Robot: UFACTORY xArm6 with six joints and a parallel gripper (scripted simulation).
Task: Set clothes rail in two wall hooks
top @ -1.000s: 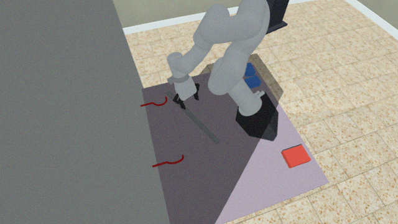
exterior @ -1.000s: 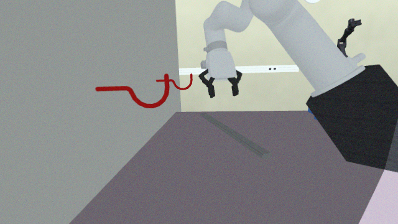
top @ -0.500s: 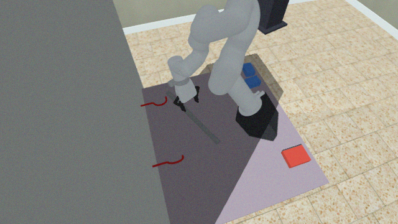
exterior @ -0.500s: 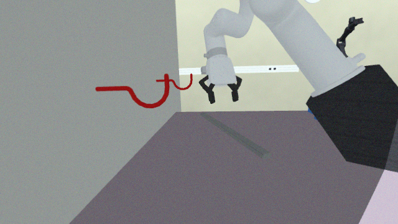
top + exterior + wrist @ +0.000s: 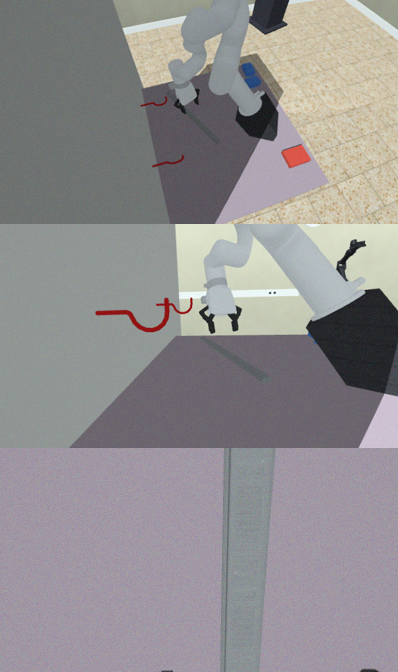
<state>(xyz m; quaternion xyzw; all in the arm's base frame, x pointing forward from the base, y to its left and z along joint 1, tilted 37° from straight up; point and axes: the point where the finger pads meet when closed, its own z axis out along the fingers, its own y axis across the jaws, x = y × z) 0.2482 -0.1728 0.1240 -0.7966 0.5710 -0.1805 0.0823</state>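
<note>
My gripper is now 9 cm above the grey clothes rail. From my hand the other things lie so: red flat block 33 cm behind, 52 cm to the left, 8 cm below; then grey wall 30 cm ahead, 7 cm to the left, 33 cm above.
</note>
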